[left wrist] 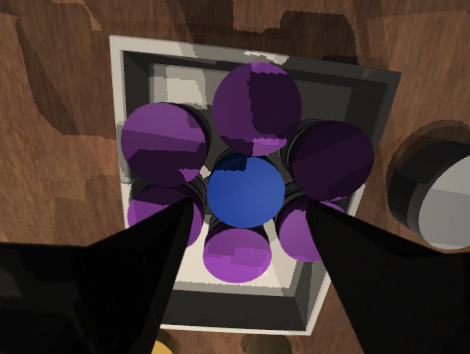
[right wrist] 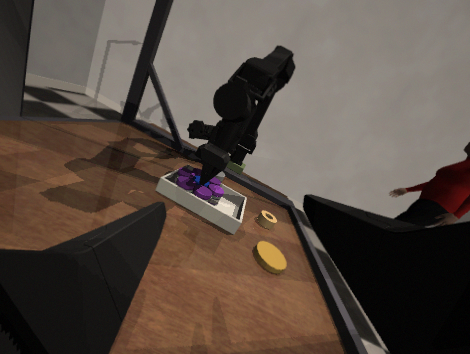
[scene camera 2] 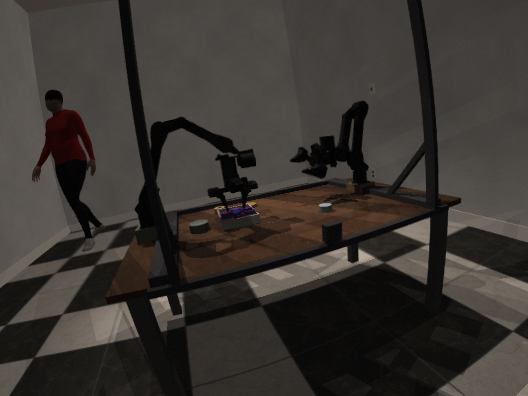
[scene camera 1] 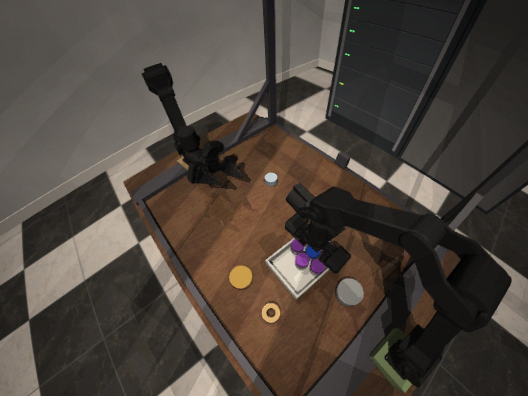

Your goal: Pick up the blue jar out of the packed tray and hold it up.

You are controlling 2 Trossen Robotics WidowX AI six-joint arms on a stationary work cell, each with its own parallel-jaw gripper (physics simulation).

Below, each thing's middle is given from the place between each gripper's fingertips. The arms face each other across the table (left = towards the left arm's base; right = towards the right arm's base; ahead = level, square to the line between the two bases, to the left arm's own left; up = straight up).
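Scene:
The blue jar (left wrist: 243,191) has my left hand 1 cm past it and 2 cm above it. Counting from my left hand, the white tray (scene camera 1: 298,280) is 2 cm ahead and 6 cm below, and the yellow disc (right wrist: 268,255) is 10 cm to the right, 20 cm ahead and 4 cm below.
The yellow disc has my right hand 15 cm short of it, 20 cm to the right of it and 16 cm above it. From my right hand, the white tray is 3 cm behind, 29 cm to the left and 18 cm below. The blue jar is 29 cm to the left of my right hand as well, but 6 cm behind it and 14 cm below it.

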